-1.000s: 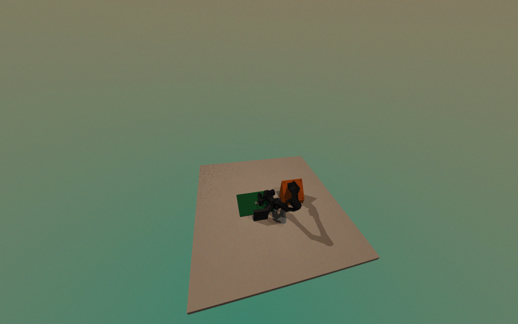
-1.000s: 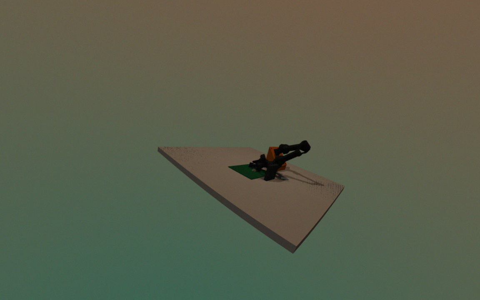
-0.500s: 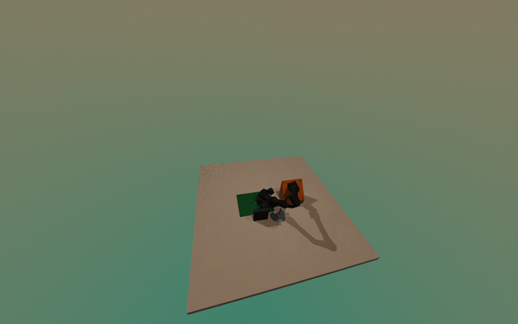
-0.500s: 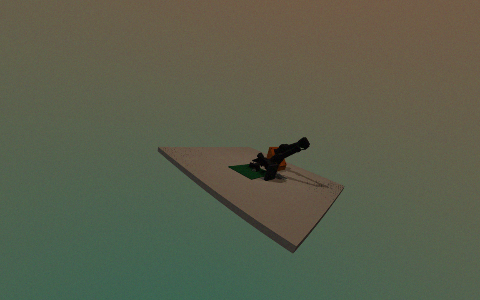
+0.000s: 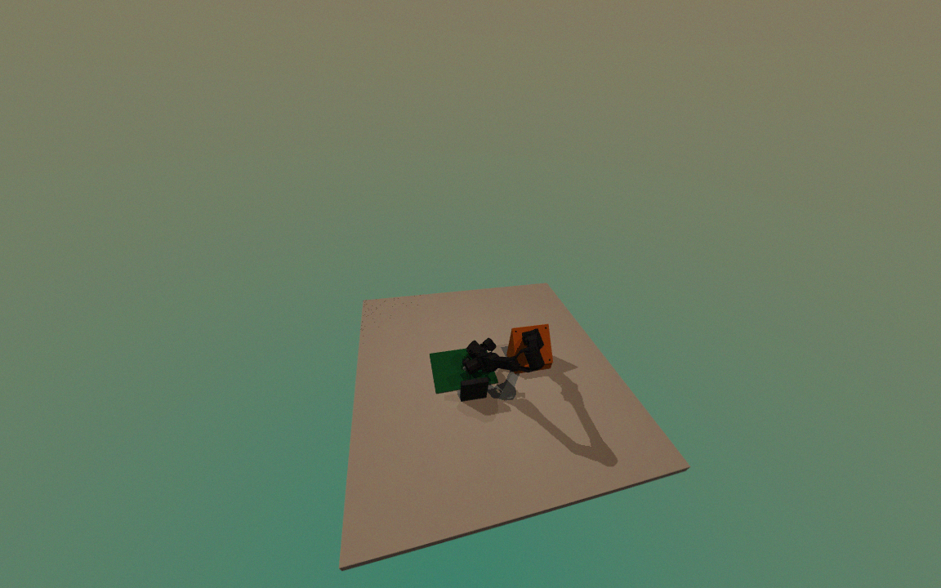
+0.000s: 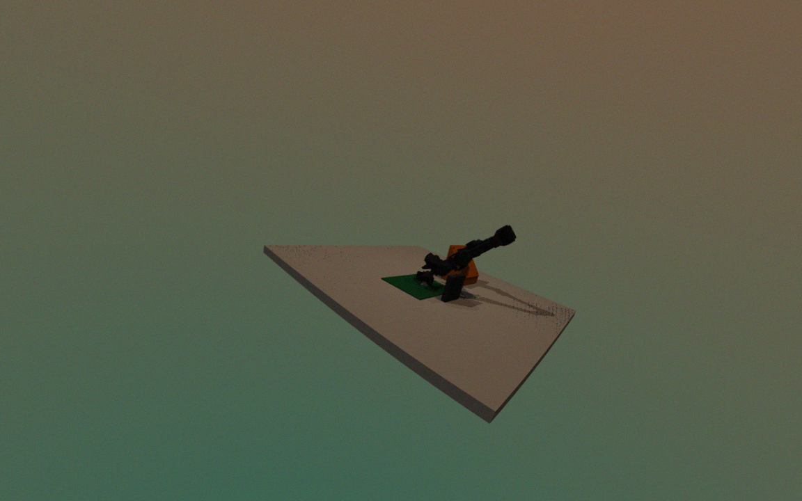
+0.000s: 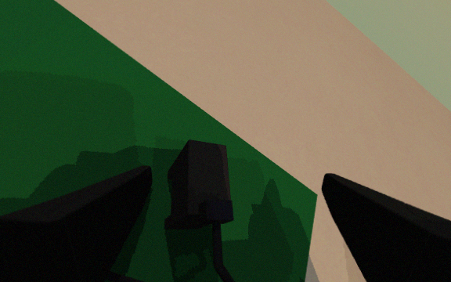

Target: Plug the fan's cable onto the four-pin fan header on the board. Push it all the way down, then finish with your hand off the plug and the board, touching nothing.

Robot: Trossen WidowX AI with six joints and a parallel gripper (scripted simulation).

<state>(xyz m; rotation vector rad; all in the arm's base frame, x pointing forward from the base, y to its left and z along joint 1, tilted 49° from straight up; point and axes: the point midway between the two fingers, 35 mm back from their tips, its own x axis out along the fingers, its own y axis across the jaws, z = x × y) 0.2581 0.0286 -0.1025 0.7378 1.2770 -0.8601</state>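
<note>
My gripper tip is now 2 cm short of the black fan plug, 2 cm to the right of it and 1 cm above it. The rest, counted from my gripper tip: green board (8 cm ahead, 7 cm to the left, 4 cm below); then black fan (8 cm ahead, 24 cm to the left, 3 cm above); then white four-pin fan header (6 cm ahead, 9 cm to the left, 3 cm below).
</note>
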